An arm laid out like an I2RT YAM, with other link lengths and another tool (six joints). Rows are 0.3 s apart.
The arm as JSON. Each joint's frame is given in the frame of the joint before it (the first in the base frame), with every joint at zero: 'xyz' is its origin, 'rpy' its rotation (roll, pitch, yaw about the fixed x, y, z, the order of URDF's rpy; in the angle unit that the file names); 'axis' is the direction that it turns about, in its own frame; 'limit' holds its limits. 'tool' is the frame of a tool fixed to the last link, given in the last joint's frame.
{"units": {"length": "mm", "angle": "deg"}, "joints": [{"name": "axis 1", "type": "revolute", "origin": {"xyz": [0.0, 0.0, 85.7], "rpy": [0.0, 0.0, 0.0]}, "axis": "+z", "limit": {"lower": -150.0, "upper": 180.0}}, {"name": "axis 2", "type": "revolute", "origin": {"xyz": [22.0, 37.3, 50.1], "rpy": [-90.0, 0.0, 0.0]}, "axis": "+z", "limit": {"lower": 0.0, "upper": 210.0}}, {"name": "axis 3", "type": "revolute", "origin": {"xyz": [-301.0, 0.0, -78.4], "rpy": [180.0, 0.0, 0.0]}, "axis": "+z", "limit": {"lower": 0.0, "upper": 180.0}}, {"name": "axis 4", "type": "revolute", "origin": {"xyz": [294.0, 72.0, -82.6], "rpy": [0.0, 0.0, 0.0]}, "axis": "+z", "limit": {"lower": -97.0, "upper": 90.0}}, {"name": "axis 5", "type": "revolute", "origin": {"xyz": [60.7, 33.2, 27.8], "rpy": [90.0, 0.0, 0.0]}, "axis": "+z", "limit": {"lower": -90.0, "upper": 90.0}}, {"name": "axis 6", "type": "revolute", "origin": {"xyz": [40.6, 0.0, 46.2], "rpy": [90.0, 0.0, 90.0]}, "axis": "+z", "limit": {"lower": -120.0, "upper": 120.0}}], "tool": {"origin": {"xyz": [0.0, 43.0, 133.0], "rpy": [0.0, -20.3, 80.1]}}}
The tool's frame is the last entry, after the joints.
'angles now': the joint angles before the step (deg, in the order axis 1, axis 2, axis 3, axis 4, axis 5, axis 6). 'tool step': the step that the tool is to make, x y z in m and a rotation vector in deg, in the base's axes. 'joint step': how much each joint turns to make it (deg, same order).
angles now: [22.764, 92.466, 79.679, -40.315, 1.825, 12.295]
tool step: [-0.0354, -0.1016, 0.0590, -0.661, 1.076, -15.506]
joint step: [-11.640, -10.319, 1.839, -13.536, 2.541, 2.936]
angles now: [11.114, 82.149, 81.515, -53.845, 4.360, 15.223]
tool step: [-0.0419, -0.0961, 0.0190, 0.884, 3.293, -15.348]
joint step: [-16.496, -5.814, 0.003, -9.029, -1.504, -0.367]
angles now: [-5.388, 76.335, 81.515, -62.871, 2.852, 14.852]
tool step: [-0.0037, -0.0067, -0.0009, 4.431, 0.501, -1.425]
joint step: [-4.112, 0.027, -0.025, -1.020, -5.094, -0.003]
